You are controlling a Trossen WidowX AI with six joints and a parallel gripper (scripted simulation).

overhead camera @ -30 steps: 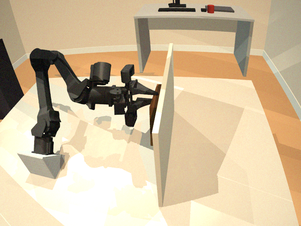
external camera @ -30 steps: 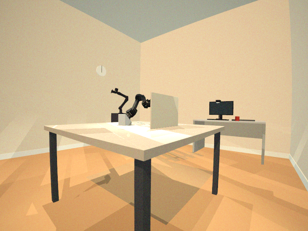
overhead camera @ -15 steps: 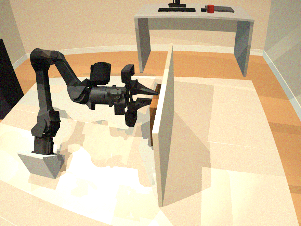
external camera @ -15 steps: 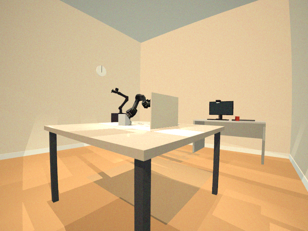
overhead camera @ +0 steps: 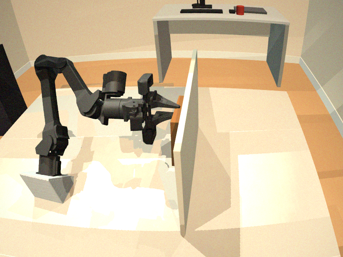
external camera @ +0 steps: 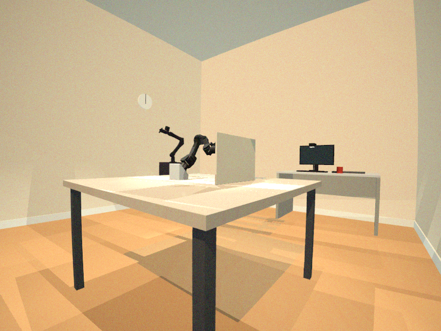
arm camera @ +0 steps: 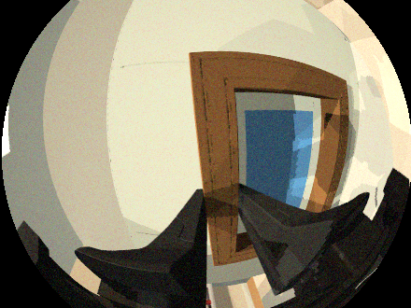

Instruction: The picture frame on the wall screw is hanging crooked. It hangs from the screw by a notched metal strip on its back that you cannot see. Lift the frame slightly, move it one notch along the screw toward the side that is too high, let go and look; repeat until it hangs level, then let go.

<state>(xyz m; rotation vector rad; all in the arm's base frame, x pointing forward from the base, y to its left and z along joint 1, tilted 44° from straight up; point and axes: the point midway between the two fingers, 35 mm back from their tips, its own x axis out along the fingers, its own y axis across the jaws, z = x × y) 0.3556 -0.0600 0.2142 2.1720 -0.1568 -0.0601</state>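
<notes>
Right now the picture frame is 10 mm ahead of my gripper tip, 10 mm to the right of it and 50 mm below it. From my gripper tip the other things lie so: wall panel (20 mm ahead, 10 mm to the right, 70 mm below).
</notes>
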